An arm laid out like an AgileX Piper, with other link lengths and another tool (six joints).
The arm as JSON. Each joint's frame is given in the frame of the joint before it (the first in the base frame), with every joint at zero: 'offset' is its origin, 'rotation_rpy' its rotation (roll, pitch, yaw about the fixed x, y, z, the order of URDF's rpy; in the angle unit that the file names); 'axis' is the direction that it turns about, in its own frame. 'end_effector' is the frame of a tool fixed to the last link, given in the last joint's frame.
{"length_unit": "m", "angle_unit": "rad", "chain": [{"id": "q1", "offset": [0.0, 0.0, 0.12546], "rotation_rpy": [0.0, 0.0, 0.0], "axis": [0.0, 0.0, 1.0]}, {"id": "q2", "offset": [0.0, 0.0, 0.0], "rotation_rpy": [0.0, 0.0, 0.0], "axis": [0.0, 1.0, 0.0]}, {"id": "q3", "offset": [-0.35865, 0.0, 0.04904], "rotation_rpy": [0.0, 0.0, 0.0], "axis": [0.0, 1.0, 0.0]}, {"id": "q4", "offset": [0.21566, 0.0, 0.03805], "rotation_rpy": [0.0, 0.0, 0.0], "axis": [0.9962, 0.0, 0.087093]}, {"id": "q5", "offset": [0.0, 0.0, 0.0], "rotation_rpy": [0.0, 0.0, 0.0], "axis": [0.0, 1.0, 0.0]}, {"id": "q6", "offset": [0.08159, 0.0, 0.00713], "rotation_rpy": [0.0, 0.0, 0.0], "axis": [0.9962, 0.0, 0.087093]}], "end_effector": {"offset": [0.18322, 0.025, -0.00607], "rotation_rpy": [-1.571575, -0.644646, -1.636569]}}
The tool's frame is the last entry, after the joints.
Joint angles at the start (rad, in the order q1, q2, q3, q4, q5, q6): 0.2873 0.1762 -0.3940 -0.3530 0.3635 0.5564
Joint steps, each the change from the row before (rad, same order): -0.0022 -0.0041 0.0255 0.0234 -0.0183 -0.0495; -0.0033 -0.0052 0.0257 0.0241 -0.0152 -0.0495; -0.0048 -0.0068 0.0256 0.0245 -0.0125 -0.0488; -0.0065 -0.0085 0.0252 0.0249 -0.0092 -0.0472; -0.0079 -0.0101 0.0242 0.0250 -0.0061 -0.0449; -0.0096 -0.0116 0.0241 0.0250 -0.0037 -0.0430; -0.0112 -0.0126 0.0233 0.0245 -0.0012 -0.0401; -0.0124 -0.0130 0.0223 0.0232 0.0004 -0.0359; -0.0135 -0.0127 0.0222 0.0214 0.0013 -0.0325; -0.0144 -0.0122 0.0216 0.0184 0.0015 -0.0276; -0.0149 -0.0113 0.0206 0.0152 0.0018 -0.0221; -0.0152 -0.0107 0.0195 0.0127 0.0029 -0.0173
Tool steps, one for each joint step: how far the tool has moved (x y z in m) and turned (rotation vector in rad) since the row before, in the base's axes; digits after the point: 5 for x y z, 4 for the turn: 0.00020 0.00302 -0.00833 -0.0301 0.0015 0.0125; -0.00001 0.00243 -0.00898 -0.0293 0.0031 0.0102; -0.00027 0.00183 -0.00931 -0.0278 0.0038 0.0076; -0.00053 0.00123 -0.00963 -0.0256 0.0050 0.0048; -0.00078 0.00074 -0.00962 -0.0229 0.0056 0.0024; -0.00094 0.00033 -0.00990 -0.0208 0.0066 0.0000; -0.00105 -0.00003 -0.00993 -0.0183 0.0075 -0.0023; -0.00107 -0.00028 -0.00969 -0.0152 0.0082 -0.0043; -0.00099 -0.00050 -0.00982 -0.0136 0.0094 -0.0061; -0.00086 -0.00073 -0.00954 -0.0114 0.0098 -0.0079; -0.00073 -0.00093 -0.00915 -0.0090 0.0103 -0.0096; -0.00069 -0.00109 -0.00890 -0.0066 0.0112 -0.0109
